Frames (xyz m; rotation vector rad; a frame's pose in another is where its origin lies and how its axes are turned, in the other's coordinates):
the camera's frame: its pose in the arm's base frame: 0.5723 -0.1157 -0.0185 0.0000 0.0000 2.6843
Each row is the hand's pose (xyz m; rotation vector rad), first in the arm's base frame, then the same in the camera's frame.
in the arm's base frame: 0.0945 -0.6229 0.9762 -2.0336 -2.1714 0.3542
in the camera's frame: 0.2048 0.6660 0.9947 -2.4895 1.4386 -0.1281
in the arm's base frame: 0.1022 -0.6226 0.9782 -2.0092 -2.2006 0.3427
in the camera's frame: 0.1980 0.6624 0.9967 -2.5151 1.4112 -0.1260
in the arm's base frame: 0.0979 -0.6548 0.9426 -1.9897 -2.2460 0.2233
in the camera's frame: 0.1876 0.6932 0.9611 -2.6061 1.4113 -0.1424
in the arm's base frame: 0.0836 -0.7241 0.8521 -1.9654 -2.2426 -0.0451
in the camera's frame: 0.1699 0.7617 0.8706 -2.7555 1.4732 -0.2536
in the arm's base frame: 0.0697 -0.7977 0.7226 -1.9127 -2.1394 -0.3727
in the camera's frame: 0.1498 0.8338 0.7411 2.5569 -1.3997 0.4423
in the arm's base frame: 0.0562 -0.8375 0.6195 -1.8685 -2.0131 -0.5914
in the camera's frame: 0.1444 0.8755 0.6380 2.3849 -1.3640 0.5927
